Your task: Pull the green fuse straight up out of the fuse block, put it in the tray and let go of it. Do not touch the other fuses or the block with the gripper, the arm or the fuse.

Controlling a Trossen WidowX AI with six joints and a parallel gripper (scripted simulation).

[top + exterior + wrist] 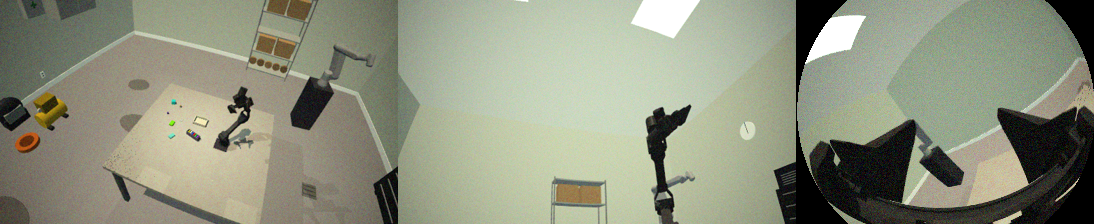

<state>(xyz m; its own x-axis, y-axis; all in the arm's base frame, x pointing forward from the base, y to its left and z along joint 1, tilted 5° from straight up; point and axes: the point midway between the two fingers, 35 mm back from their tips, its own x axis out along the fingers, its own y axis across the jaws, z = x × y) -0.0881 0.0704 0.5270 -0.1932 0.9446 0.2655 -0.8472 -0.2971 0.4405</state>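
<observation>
My gripper tip is now 520 mm above the green fuse, 320 mm short of it and 110 mm to the left of it. Round my gripper tip: tray: 540 mm below, 320 mm to the right, 320 mm ahead; purple fuse: 520 mm below, 300 mm ahead, 100 mm to the right; red fuse: 520 mm below, 330 mm ahead, 120 mm to the right.
</observation>
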